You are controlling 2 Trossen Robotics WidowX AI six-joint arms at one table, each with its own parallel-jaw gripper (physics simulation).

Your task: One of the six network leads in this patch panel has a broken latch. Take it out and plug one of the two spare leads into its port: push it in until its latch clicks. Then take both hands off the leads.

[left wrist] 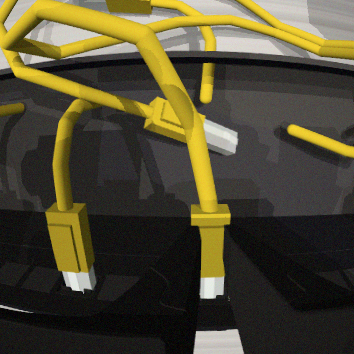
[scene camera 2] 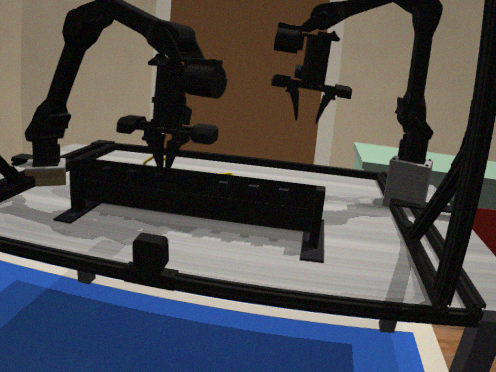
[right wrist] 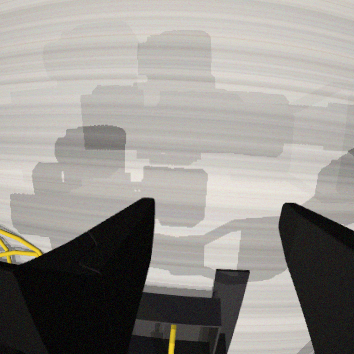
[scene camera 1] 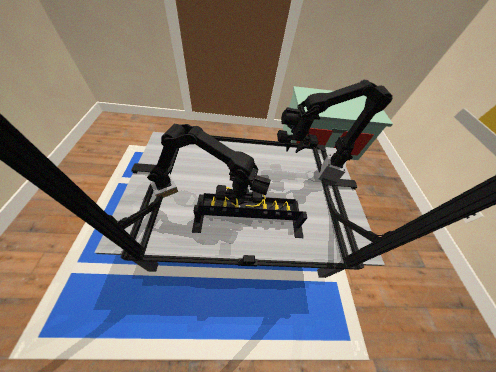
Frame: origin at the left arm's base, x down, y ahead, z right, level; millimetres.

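Seen in the pictures: left gripper, fingertip midpoint: (left wrist: 209,236) (scene camera 1: 237,204); right gripper, fingertip midpoint: (scene camera 2: 306,121) (right wrist: 219,212) (scene camera 1: 291,151); left arm's base at its link origin: (scene camera 2: 45,163) (scene camera 1: 162,183); right arm's base at its link origin: (scene camera 2: 412,160) (scene camera 1: 336,162).
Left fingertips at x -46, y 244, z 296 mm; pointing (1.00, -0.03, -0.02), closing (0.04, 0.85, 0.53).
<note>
Pixels of each thing's top centre, then the offset from my left fingertips to it. "spot": a spot on its surface instead. Level surfaces: height alone.
- black patch panel at its top centre: (scene camera 2: 194,167) (scene camera 1: 251,204) dx -19, dy +50, dz +39 mm
- yellow lead's plug at its top centre: (left wrist: 209,277) dx -5, dy -8, dz +13 mm
- neighbouring lead at its top centre: (left wrist: 68,271) dx -5, dy -53, dz -16 mm
- loose lead at its top centre: (left wrist: 201,128) dx +37, dy +15, dz -27 mm
- yellow plug at a spot on its surface: (left wrist: 129,5) spot: dx +80, dy +18, dz -106 mm
- grey table top at its surface level: dx +90 mm
The black patch panel (scene camera 1: 250,212) (scene camera 2: 200,200) (right wrist: 180,307) stands on two feet, with yellow leads in a row. My left gripper (scene camera 2: 165,167) (left wrist: 209,236) is shut on a yellow lead's plug (left wrist: 212,255), upright at the third port from the left; its clear tip shows above the port, and its seating depth cannot be told. A neighbouring lead (left wrist: 70,245) stands upright to its left. A loose lead (left wrist: 172,120) with a clear tip lies slanted behind the held one. My right gripper (scene camera 1: 298,149) (scene camera 2: 306,120) (right wrist: 219,212) is part open, empty, high behind the panel's right side. Latches cannot be made out.
Yellow cables (left wrist: 225,21) loop behind and over the panel near the left gripper. Another yellow plug (left wrist: 129,5) shows at the left wrist view's top edge. A black frame (scene camera 1: 200,261) (scene camera 2: 280,295) surrounds the grey table top (scene camera 1: 165,242). A green cabinet (scene camera 1: 345,107) stands behind the right arm.
</note>
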